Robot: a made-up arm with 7 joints. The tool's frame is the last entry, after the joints. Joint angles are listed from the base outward.
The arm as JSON. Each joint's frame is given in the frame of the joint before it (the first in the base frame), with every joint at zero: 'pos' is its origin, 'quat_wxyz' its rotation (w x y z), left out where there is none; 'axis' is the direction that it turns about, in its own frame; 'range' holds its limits. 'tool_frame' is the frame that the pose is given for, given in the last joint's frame.
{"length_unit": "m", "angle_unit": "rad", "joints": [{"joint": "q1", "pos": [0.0, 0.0, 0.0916], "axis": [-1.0, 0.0, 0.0], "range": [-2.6, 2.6]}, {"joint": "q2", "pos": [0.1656, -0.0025, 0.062], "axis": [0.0, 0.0, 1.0], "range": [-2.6, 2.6]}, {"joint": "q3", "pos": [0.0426, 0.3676, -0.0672], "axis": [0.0, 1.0, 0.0], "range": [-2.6, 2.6]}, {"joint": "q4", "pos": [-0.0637, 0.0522, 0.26], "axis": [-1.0, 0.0, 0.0], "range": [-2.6, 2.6]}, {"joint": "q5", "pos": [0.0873, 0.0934, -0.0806], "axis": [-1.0, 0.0, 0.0], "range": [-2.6, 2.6]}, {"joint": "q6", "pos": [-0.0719, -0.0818, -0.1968], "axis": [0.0, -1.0, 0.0], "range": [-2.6, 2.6]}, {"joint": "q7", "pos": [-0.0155, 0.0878, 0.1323], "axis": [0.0, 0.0, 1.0], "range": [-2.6, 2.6]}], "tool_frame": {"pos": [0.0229, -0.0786, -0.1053]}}
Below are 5 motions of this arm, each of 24 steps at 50 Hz.
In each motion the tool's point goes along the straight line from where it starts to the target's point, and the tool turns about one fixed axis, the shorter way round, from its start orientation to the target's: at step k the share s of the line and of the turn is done. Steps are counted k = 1, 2, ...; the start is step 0. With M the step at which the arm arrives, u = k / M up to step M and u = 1 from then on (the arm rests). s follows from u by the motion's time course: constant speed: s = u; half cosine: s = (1 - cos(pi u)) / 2; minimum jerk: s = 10 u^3 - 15 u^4 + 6 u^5.
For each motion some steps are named. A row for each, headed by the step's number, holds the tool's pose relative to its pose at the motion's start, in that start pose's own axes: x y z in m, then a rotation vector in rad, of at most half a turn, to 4 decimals.
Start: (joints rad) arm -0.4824 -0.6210 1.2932 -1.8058 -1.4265 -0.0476 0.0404
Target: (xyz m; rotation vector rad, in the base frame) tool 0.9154 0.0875 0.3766 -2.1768 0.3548 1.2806
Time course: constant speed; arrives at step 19
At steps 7, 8, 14, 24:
7: -0.0209 -0.0253 0.0235 -0.0734 0.1236 -0.0193
8: -0.0238 -0.0289 0.0268 -0.0839 0.1413 -0.0221
14: -0.0417 -0.0506 0.0469 -0.1468 0.2472 -0.0387
24: -0.0566 -0.0686 0.0637 -0.1992 0.3355 -0.0525

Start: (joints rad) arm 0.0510 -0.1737 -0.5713 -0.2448 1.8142 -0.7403 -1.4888
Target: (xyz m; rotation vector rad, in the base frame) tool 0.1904 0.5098 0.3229 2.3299 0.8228 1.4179
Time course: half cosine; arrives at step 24
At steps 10, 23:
10: 0.0200 0.0196 0.0603 -0.0883 -0.3889 -0.0555
23: 0.0537 0.0526 0.1619 -0.2372 -1.0450 -0.1490

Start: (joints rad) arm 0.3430 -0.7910 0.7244 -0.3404 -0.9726 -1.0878 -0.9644
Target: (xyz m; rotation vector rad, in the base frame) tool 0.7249 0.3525 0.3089 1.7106 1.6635 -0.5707
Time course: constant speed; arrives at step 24
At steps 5, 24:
5: -0.0493 0.0038 0.0040 0.0119 0.1157 0.0578
24: -0.2368 0.0180 0.0193 0.0572 0.5553 0.2774

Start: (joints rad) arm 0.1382 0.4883 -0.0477 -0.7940 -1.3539 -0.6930 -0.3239
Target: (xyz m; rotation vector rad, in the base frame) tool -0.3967 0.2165 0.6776 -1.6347 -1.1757 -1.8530
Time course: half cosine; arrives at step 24
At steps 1, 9, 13, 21, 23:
1: -0.0021 0.0014 -0.0008 0.0021 0.0052 0.0036
9: -0.1543 0.1013 -0.0559 0.1520 0.3747 0.2622
13: -0.2825 0.1855 -0.1024 0.2783 0.6863 0.4802
21: -0.4808 0.3157 -0.1743 0.4737 1.1679 0.8172
23: -0.4977 0.3268 -0.1804 0.4903 1.2089 0.8459

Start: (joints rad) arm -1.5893 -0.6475 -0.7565 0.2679 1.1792 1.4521 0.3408
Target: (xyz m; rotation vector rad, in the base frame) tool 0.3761 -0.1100 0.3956 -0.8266 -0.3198 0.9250
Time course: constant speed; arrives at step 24
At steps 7, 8, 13, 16, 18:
7: 0.0229 0.0173 -0.0282 0.0575 -0.0309 0.3231
8: 0.0262 0.0197 -0.0322 0.0657 -0.0354 0.3693
13: 0.0425 0.0321 -0.0523 0.1068 -0.0574 0.6001
16: 0.0523 0.0395 -0.0644 0.1315 -0.0707 0.7385
18: 0.0589 0.0444 -0.0724 0.1479 -0.0795 0.8309

